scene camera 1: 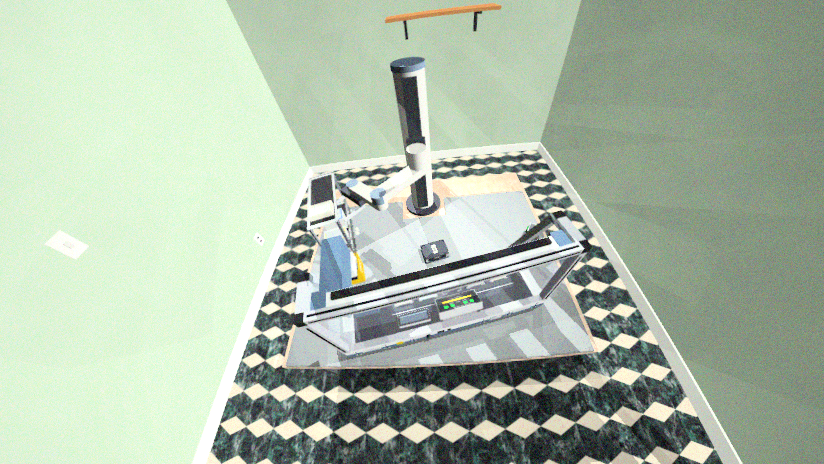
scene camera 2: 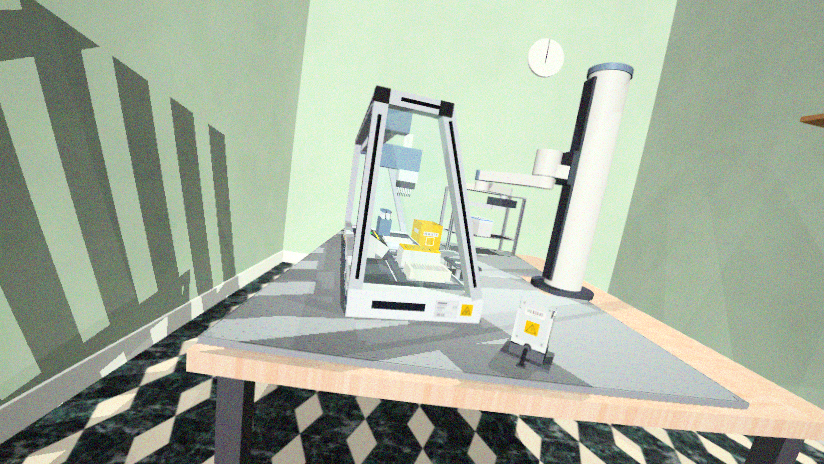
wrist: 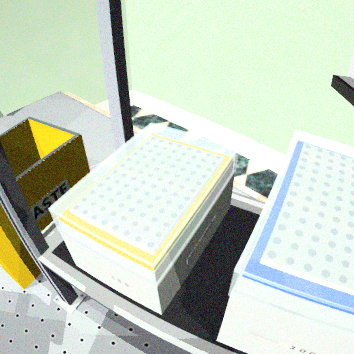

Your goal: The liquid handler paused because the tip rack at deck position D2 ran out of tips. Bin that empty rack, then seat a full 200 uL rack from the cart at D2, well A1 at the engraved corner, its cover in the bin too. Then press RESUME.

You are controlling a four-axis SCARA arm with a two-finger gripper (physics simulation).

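Frame: origin at the arm's base, x ahead, y left, z up, level; centimetres.
Seen in the pictures: gripper, fingertip midpoint: [scene camera 2: 474, 203] [wrist: 151, 54]; arm's base, link origin: [scene camera 1: 423, 203] [scene camera 2: 560, 289].
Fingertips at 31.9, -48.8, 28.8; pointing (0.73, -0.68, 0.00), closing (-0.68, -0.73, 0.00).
Observation:
Offsets run from my fingertips to a thing's middle, as dx, dy, dz. "spot": to the spot under its first point.
My gripper [scene camera 2: 501, 202] is open and empty by the cart, above its lower shelf; one dark finger shows at the wrist view's right edge. On that shelf a covered white rack with a yellow band {+5.3, -3.7, -14.3} [wrist: 145, 197] stands left of a covered white rack with a blue band {-7.2, -7.1, -12.7} [wrist: 315, 220] [scene camera 2: 481, 225]. Their small front markings are hard to read. The yellow waste bin {+24.5, +3.7, -20.8} [wrist: 65, 172] [scene camera 2: 426, 233] [scene camera 1: 359, 268] stands beyond the cart post. Inside the liquid handler [scene camera 1: 444, 270] [scene camera 2: 412, 305] are a white rack [scene camera 2: 426, 272] and a yellow-topped rack [scene camera 2: 419, 248]; position letters are unreadable. A screen [scene camera 1: 458, 302] shows a yellow bar.
The cart's posts [wrist: 117, 75] [scene camera 2: 517, 227] rise beside the racks, and its upper shelf {spot: -10.7, -8.2, +7.5} [scene camera 1: 321, 193] is above them. A dark device {+13.3, +53.6, -24.8} [scene camera 1: 434, 251] lies on the bench behind the handler. A warning sign {spot: +10.6, +114.1, -20.1} [scene camera 2: 532, 327] stands at the bench's near end. Blue bottles [scene camera 2: 384, 222] stand beyond the handler's racks.

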